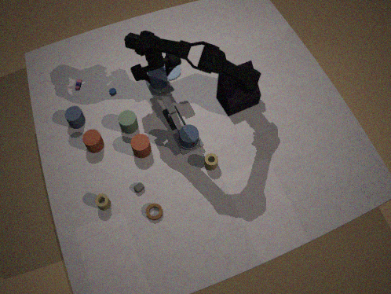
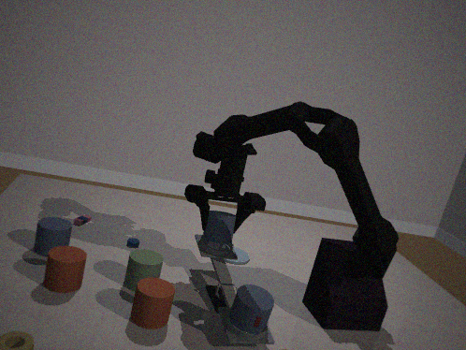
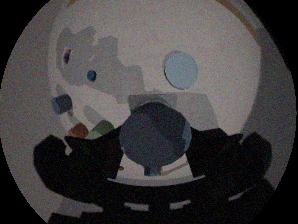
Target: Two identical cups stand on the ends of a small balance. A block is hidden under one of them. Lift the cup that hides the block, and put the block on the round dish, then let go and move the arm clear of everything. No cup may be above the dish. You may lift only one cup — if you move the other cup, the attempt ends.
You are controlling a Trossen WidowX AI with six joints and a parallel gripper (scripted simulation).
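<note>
The grey block is 1 cm to the left of my gripper tip and 2 cm below it. Round my gripper tip: blue disc: 19 cm ahead, 7 cm to the right, 10 cm below; pale blue round dish: 7 cm behind, 11 cm to the right, 10 cm below; balance: 2 cm behind, 13 cm to the left, 7 cm below.
</note>
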